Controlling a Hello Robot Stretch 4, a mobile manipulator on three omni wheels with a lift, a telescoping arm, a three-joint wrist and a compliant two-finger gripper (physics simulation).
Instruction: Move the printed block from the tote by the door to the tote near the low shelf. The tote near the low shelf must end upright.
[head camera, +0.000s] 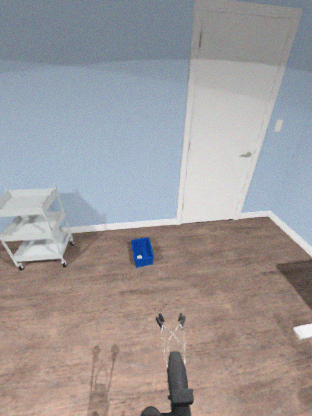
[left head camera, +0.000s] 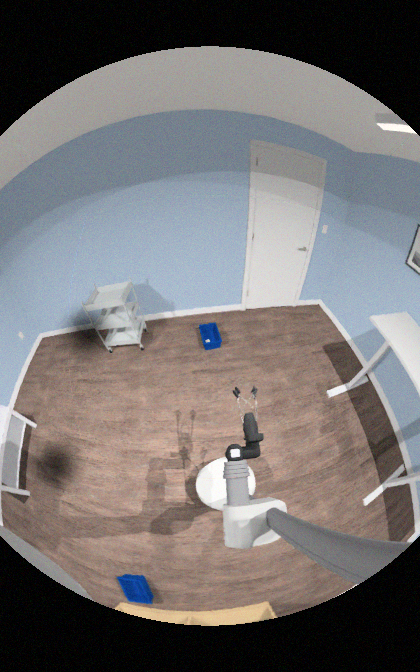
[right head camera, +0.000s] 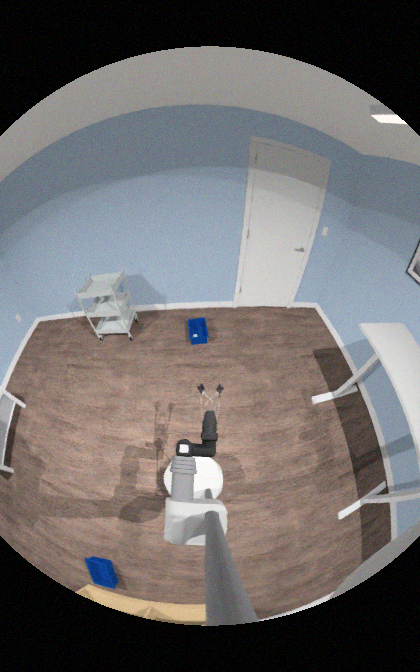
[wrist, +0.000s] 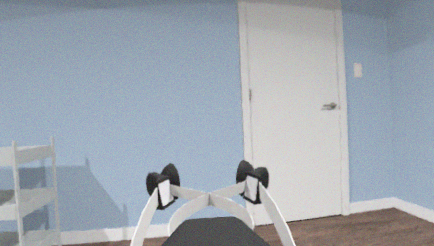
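Seen in the pictures: gripper, fingertip midpoint: (head camera: 170, 313) (left head camera: 244, 386) (wrist: 207, 176); robot's base at its link origin: (left head camera: 224, 482).
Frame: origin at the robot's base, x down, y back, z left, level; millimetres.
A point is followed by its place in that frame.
A blue tote (head camera: 143, 246) {x 17, y -1623, z 43 mm} (left head camera: 211, 331) {x 23, y -1615, z 29 mm} (right head camera: 198, 326) stands upright on the floor by the wall, left of the door. A small white block (head camera: 139, 257) {x -10, y -1438, z 84 mm} (left head camera: 208, 340) {x -10, y -1443, z 70 mm} (right head camera: 195, 335) lies inside it, toward its near end. A second blue tote (left head camera: 135, 589) (right head camera: 102, 572) sits on the floor behind the robot, beside the low wooden shelf (left head camera: 195, 616) (right head camera: 145, 606); its inside is too small to judge. My gripper (head camera: 171, 320) (left head camera: 245, 392) {x -748, y -483, z -89 mm} (right head camera: 210, 389) (wrist: 207, 176) {x -748, y -483, z -89 mm} is open and empty, above the floor and short of the tote by the door. The wrist view shows neither tote.
A white three-tier cart (head camera: 61, 206) {x -502, y -1688, z 848 mm} (left head camera: 133, 294) {x -542, y -1692, z 858 mm} (right head camera: 124, 285) stands left of the tote by the door. A white door (head camera: 225, 115) {x -1288, y -2054, z -785 mm} (wrist: 295, 120) {x -787, y -2058, z -813 mm} is at the back. A white desk (left head camera: 400, 335) {x -923, y -578, z -1308 mm} (right head camera: 395, 345) stands at the right, and a low white table (left head camera: 11, 486) {x -124, y 624, z 2203 mm} shows at the left edge.
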